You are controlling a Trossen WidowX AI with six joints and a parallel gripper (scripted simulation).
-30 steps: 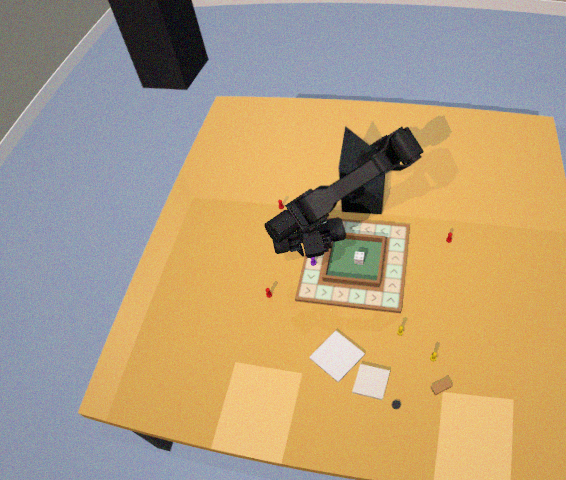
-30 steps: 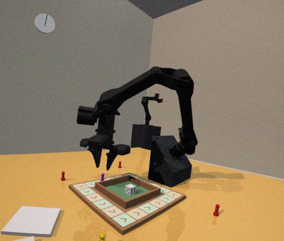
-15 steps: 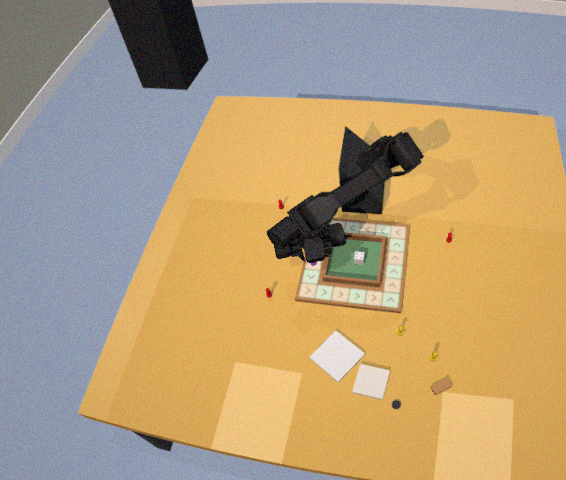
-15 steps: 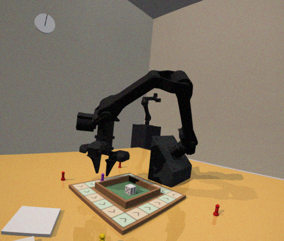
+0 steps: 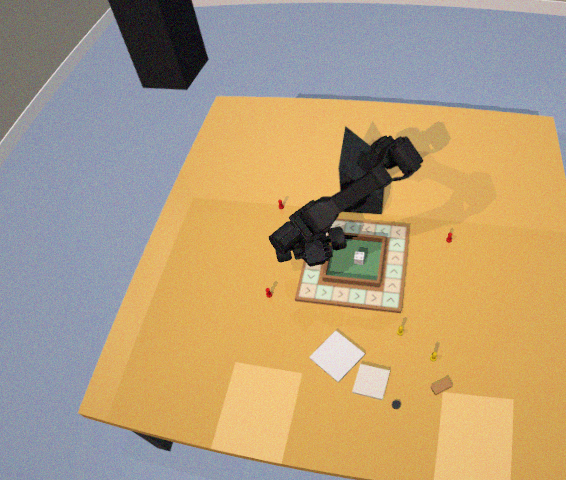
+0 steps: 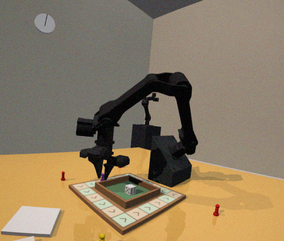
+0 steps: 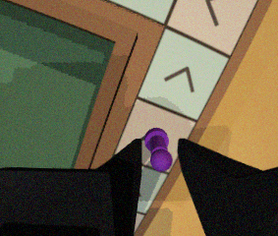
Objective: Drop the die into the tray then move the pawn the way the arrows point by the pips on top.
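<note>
My gripper tip is now 120 mm to the right of the white die and 40 mm past it. From my gripper tip the other things lie so: small black disc: 340 mm ahead, 310 mm to the left, 20 mm below; then green dice tray: 110 mm to the left, 30 mm behind, 20 mm below; then purple pawn: 10 mm above.
</note>
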